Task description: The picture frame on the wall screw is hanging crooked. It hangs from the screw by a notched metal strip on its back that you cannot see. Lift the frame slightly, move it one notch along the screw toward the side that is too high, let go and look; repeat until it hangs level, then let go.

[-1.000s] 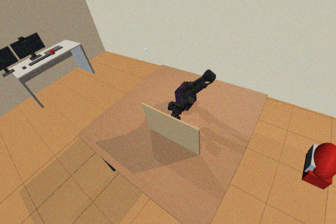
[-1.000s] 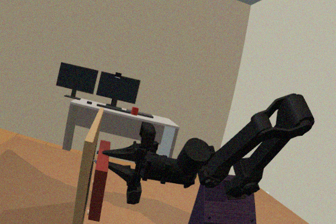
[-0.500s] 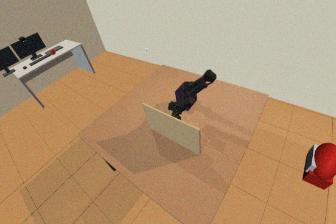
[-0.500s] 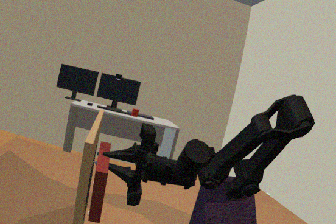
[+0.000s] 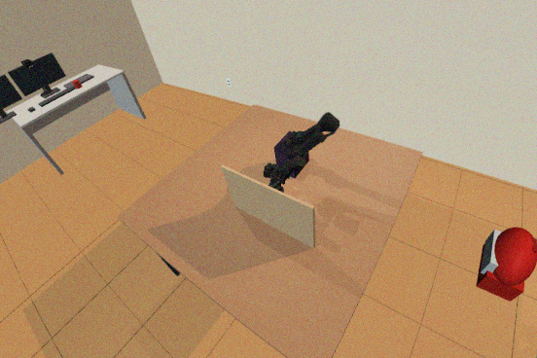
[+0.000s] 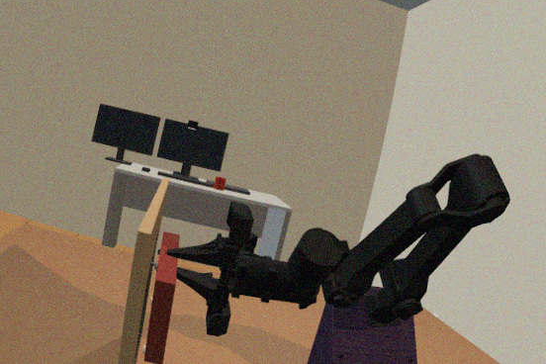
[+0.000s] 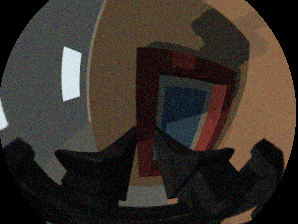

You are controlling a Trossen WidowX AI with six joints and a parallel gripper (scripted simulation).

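The picture frame lies 5 cm below my gripper tip. The rest, counted from my gripper tip: wooden wall board 2 cm ahead, 1 cm to the left, 6 cm below.
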